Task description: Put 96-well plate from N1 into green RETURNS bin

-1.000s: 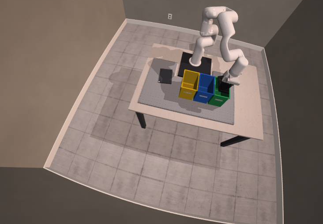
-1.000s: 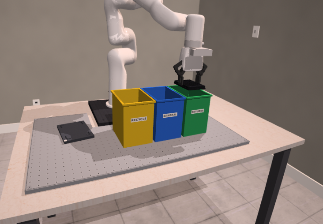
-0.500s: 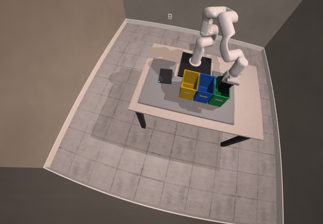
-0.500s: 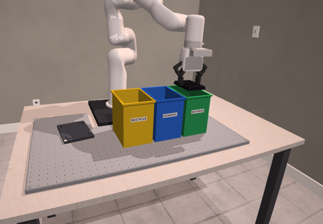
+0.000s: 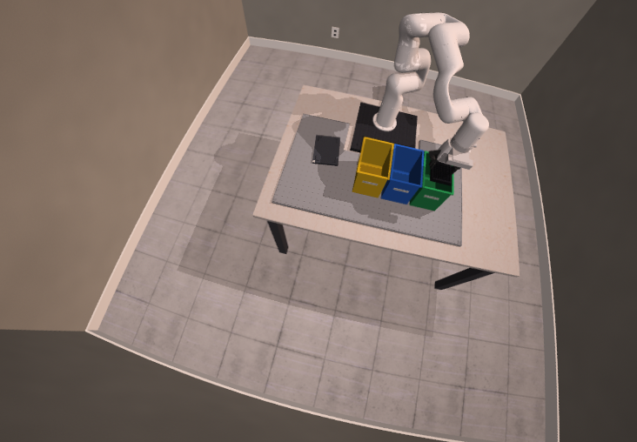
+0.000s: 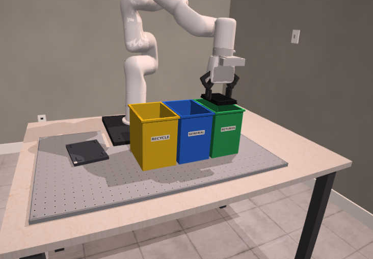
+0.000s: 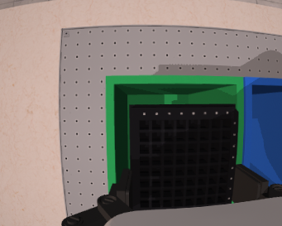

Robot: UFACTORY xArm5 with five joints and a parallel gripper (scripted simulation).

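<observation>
The black 96-well plate is 1 cm below my hand. Round my hand: blue general bin (13 cm to the right, 12 cm below, 1 cm ahead); yellow recycle bin (26 cm to the right, 12 cm below, 2 cm ahead); green returns bin (12 cm below).
</observation>
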